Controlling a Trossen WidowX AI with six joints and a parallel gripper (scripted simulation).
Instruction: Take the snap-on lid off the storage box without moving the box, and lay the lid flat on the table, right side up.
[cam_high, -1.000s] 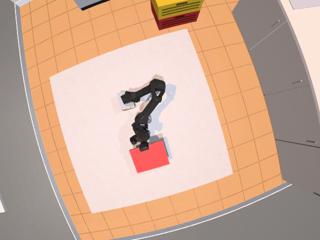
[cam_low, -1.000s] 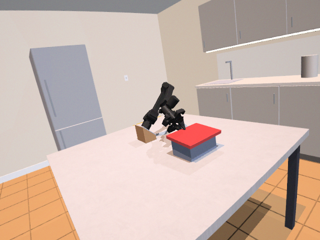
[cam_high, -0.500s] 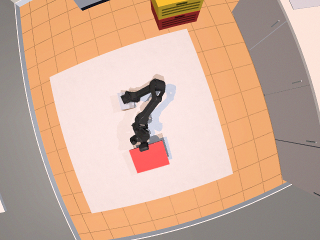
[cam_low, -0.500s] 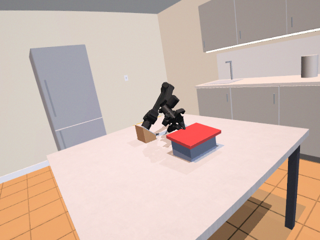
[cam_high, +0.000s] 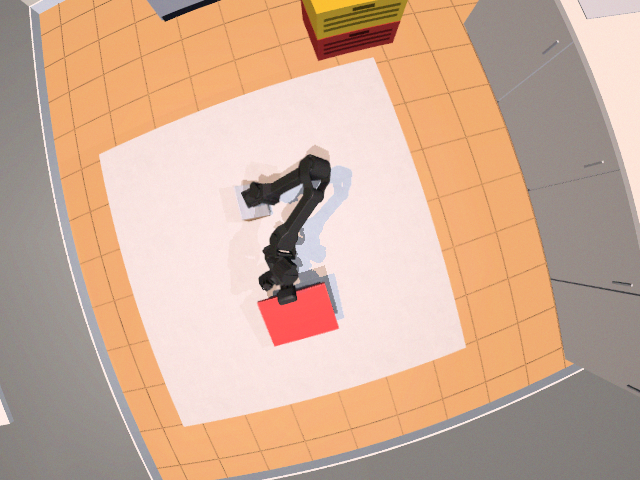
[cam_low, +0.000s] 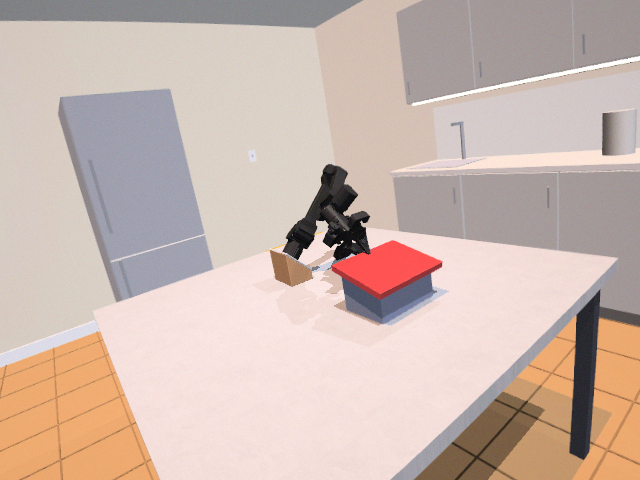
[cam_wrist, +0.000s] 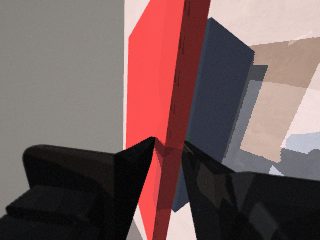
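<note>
Right now my gripper tip is 80 mm short of the red lid, 10 mm to the left of it and 10 mm above it. From my gripper tip the other things lie so: blue-grey storage box 80 mm below, 70 mm ahead, 10 mm to the right.
</note>
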